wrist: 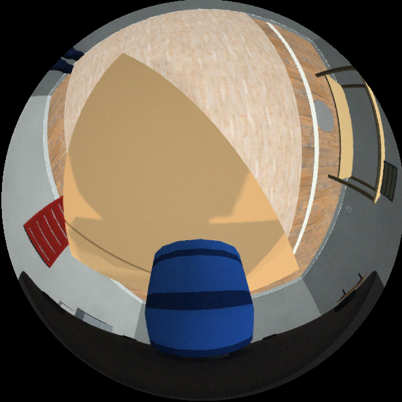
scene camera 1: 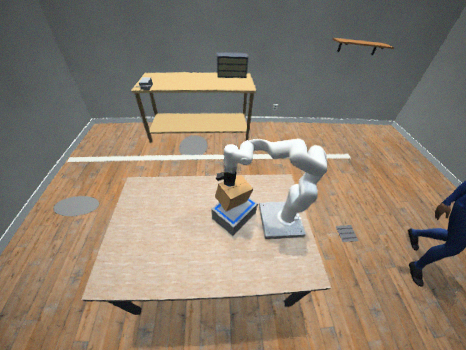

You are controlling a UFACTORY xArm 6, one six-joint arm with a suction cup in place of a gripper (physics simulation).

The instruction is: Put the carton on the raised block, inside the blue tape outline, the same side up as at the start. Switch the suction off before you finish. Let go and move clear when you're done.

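Frame: origin at the arm's base, x up, y left, z back, level; millimetres.
Seen in the pictures: hand at its tool point: [scene camera 1: 229, 185]; arm's base at its link origin: [scene camera 1: 286, 218].
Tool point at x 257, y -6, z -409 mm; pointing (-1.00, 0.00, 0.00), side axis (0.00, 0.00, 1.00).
Offsets run from my tool point to a thing's top centre. "*": to the spot under its first point. Level surfaces: height alone.
The tan carton {dy +2, dx +23, dz +28 mm} [scene camera 1: 234, 194] [wrist: 165, 150] hangs on my suction cup [scene camera 1: 229, 183] [wrist: 200, 275], which presses on its upper face; my gripper is shut on the carton. In the scene view the carton is over the raised block {dy +20, dx -177, dz +43 mm} [scene camera 1: 223, 220], looks slightly tilted and appears a little above the block's top. The blue tape outline {* dy +74, dx -178, dz +120 mm} [scene camera 1: 245, 214] shows in front of and to the right of the carton; its back part is hidden. In the wrist view the carton's top fills the middle, with a thin brown seam near the cup, and the block does not show.
The arm's base plate [scene camera 1: 270, 229] stands right beside the block on the wooden table {dx -298 mm} [scene camera 1: 150, 250] [wrist: 210, 40]. A shelf bench [scene camera 1: 195, 82] [wrist: 345, 135] stands by the back wall. A person in blue [scene camera 1: 452, 225] is at the right of the scene view.
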